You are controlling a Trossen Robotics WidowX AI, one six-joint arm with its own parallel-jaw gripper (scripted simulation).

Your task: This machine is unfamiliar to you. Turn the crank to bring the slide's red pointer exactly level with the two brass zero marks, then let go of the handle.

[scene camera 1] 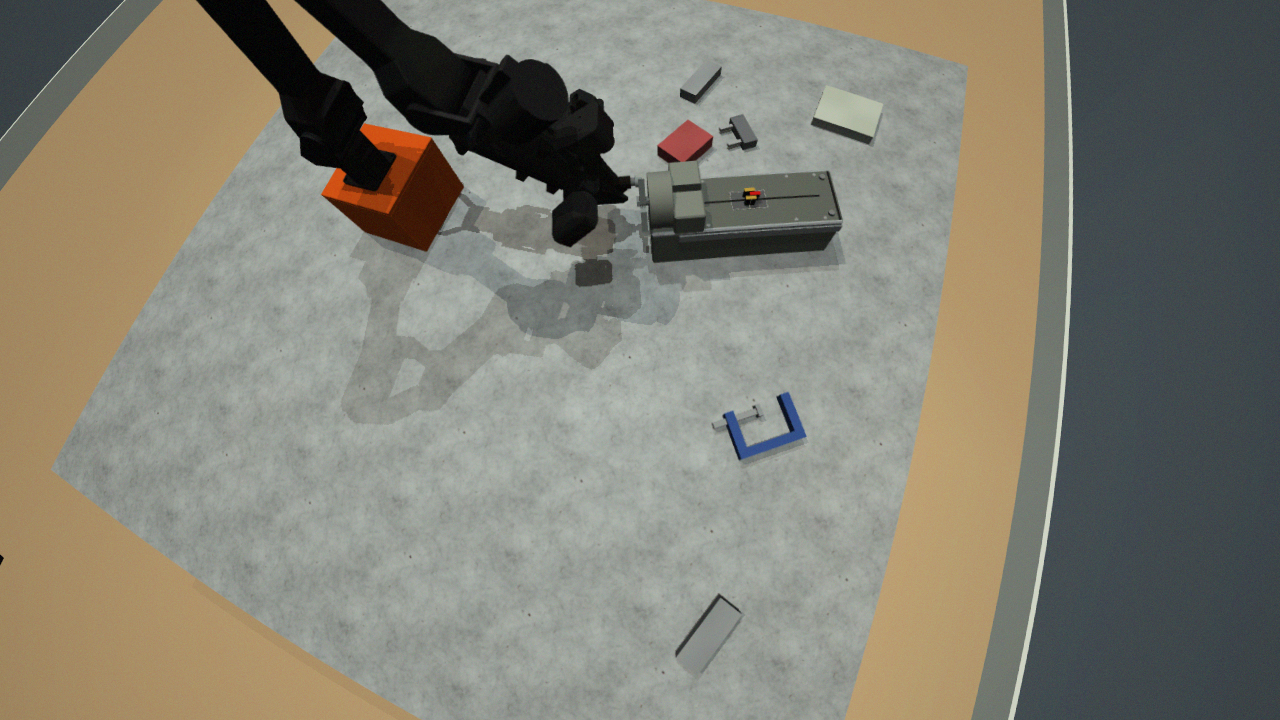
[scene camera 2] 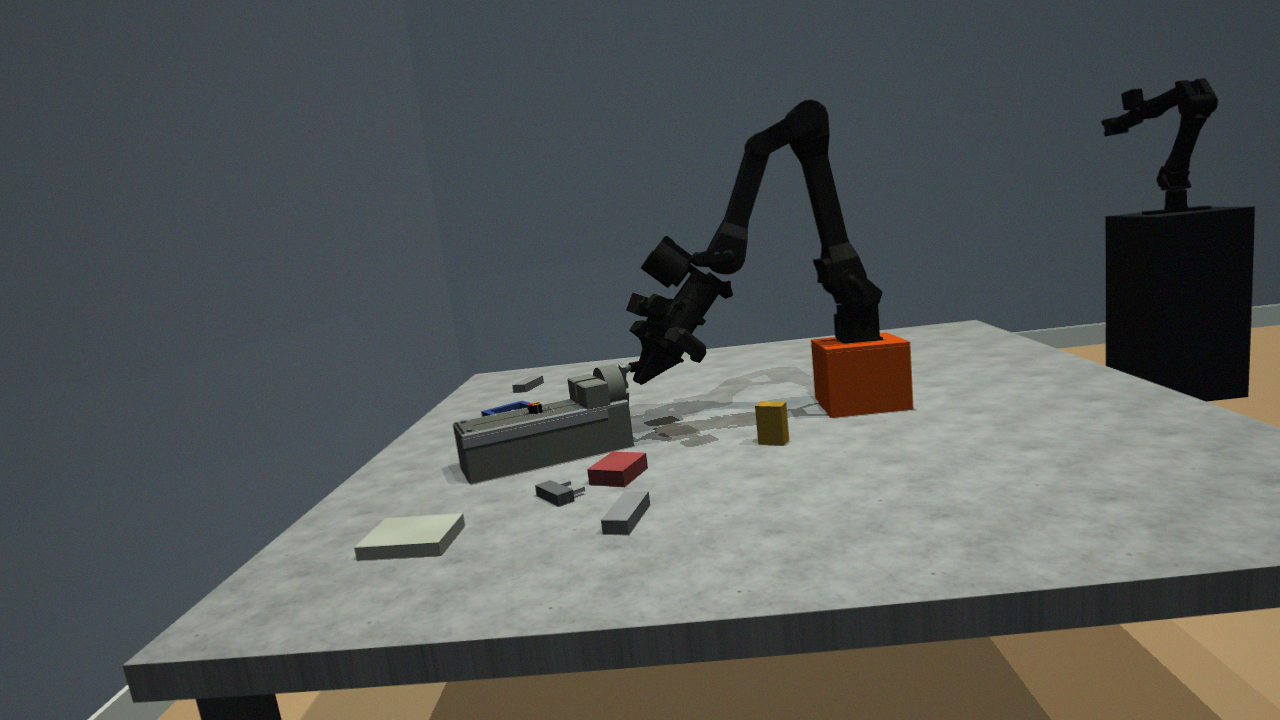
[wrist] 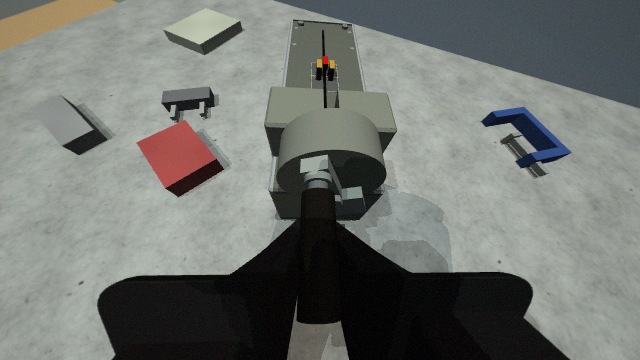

Path:
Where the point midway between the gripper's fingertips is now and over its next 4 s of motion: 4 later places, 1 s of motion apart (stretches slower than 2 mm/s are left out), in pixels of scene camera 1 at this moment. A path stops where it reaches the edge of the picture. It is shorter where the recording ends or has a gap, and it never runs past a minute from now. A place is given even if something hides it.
The gripper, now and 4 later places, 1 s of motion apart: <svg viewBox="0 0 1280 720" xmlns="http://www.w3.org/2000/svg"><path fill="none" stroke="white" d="M625 195L622 147L711 128L713 140L623 138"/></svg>

